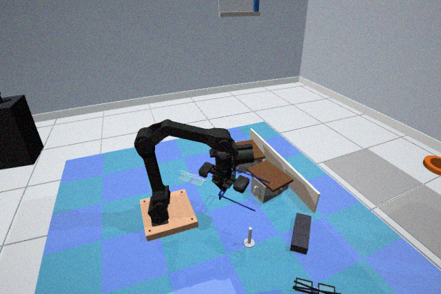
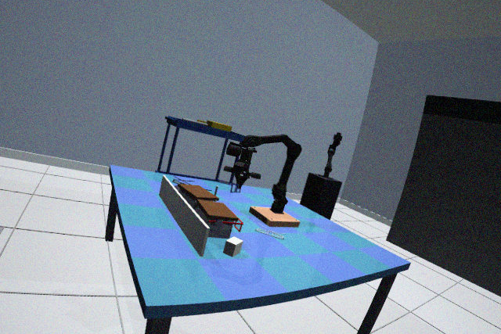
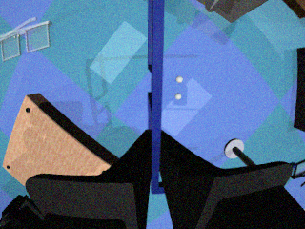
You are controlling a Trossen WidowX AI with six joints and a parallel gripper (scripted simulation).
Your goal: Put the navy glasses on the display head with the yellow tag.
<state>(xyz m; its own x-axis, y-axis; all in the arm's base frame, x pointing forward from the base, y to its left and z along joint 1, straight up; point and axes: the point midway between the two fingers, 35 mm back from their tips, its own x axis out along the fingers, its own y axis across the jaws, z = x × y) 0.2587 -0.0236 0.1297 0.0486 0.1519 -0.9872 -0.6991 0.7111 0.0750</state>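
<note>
The white peg is 17 cm to the right of my gripper tip, 11 cm below it and 5 cm ahead of it. From my gripper tip the other things lie so: long white board (34 cm ahead, 18 cm to the left, 8 cm below); then clear glasses (25 cm to the left, 11 cm below, 9 cm behind); then dark box (25 cm ahead, 20 cm to the right, 11 cm below).
</note>
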